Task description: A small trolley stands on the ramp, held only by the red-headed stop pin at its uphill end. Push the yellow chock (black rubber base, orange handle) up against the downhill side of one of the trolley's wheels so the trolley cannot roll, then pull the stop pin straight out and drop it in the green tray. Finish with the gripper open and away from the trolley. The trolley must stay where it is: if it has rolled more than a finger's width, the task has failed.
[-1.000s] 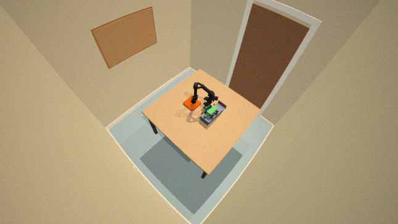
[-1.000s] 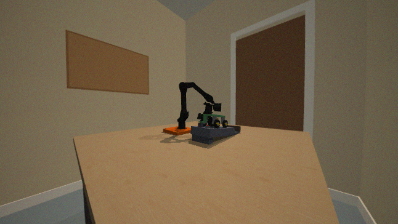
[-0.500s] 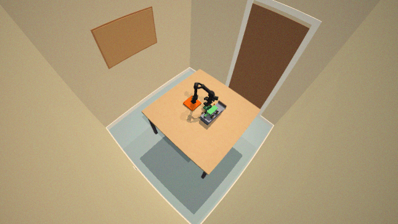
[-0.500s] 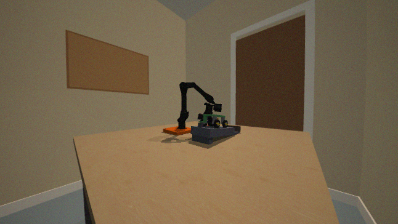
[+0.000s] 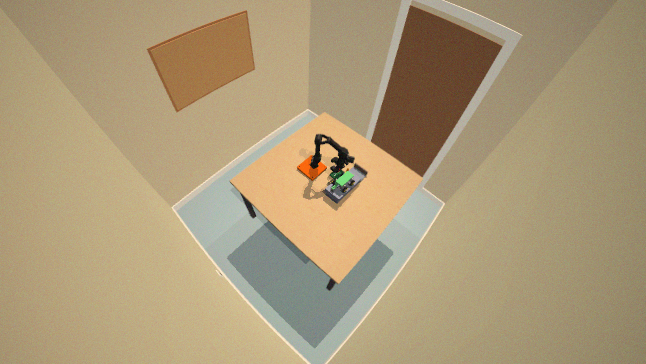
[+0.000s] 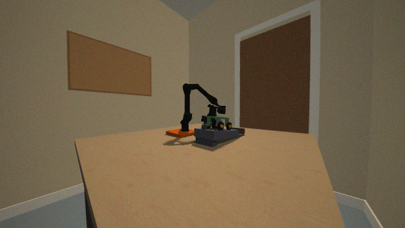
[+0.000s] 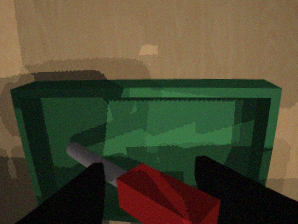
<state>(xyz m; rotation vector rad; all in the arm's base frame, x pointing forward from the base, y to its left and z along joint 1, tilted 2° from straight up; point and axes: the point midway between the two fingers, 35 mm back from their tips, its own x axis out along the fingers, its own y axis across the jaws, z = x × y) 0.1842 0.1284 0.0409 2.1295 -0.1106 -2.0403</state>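
Right now the red-headed stop pin is 10 mm to the right of my gripper tip and 10 mm above it. Also, from my gripper tip: yellow chock 80 mm ahead, 60 mm above, 20 mm to the left; trolley 150 mm ahead, 90 mm above, 70 mm to the right; grey ramp 150 mm ahead, 60 mm to the right, 20 mm above.
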